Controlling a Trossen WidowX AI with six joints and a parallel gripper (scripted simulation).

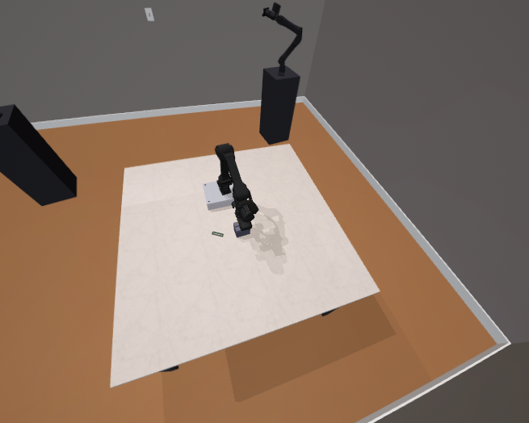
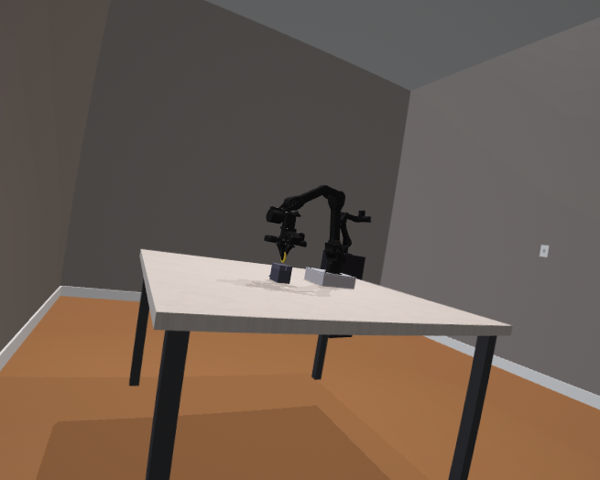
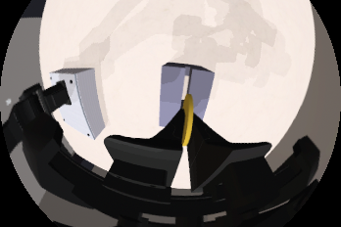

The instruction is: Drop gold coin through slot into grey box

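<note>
The gold coin lies 1 cm above my gripper tip.
</note>
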